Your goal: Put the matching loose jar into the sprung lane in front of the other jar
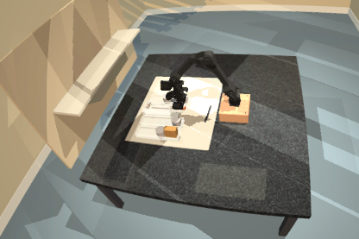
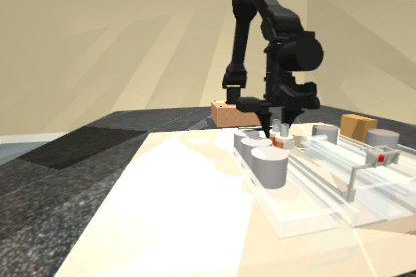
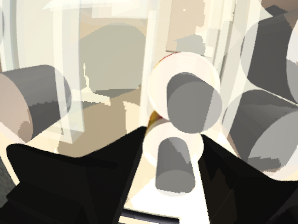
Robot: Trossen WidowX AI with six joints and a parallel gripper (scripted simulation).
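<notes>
Now: the cream mat 50 mm ahead of my gripper tip, 30 mm below it and 20 mm to the right of it. From my gripper tip the other things lie so: box 220 mm to the left, 10 mm above; red dot 220 mm ahead, 60 mm to the left, 40 mm above.
</notes>
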